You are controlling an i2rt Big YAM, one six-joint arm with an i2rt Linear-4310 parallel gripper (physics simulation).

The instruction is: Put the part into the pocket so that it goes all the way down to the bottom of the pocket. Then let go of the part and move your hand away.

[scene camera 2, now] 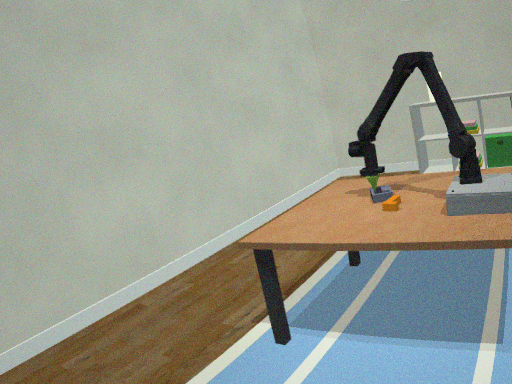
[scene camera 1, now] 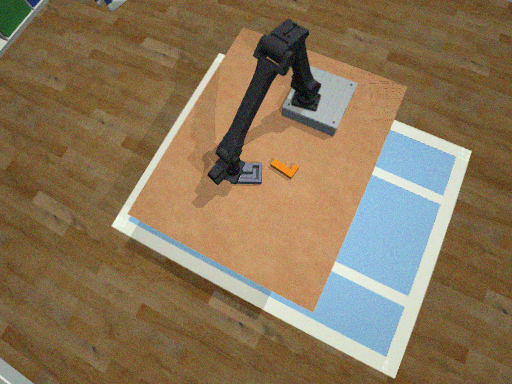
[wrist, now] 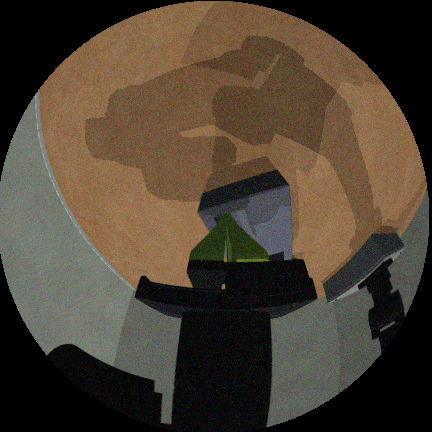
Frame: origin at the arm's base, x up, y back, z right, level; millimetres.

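Seen in the pictures: gripper, fingertip midpoint: (scene camera 2: 375,190) (scene camera 1: 235,177) (wrist: 225,216); arm's base at its link origin: (scene camera 2: 470,180) (scene camera 1: 305,100) (wrist: 374,272).
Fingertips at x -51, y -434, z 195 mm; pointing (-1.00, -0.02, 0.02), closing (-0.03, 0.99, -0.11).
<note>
Pixels of each thing's top centre, then the offset from my fingertips to it. Level surfaces: height alone.
- orange L-shaped part at its top centre: (scene camera 2: 394,199) (scene camera 1: 284,165) dx +5, dy +119, dz -192 mm
- grey-blue block at its top centre: (wrist: 256,244) (scene camera 2: 380,189) (scene camera 1: 245,171) dx +12, dy +35, dz -38 mm
- brown table at its surface level: dx -25 mm
The orange L-shaped part (scene camera 1: 283,168) (scene camera 2: 391,204) lies flat on the table beside the block, apart from it, on the side nearer the arm's base. It does not show in the wrist view. The grey-blue block (scene camera 1: 259,179) (scene camera 2: 383,197) (wrist: 279,212) with the L-shaped pocket sits on the table; no part shows in the visible stretch of its pocket. My gripper (scene camera 2: 374,189) (wrist: 225,216) is shut and empty, its green fingertips pointing down at or just above the block. The arm hides the fingertips and one end of the block in the first scene view.
The arm's grey base plate (scene camera 1: 341,95) (scene camera 2: 480,202) (wrist: 362,270) stands on the brown table (scene camera 1: 260,240) (scene camera 2: 310,227). The table's edge (scene camera 2: 380,246) runs beyond the block and part. A shelf unit (scene camera 2: 419,140) stands by the wall behind.
</note>
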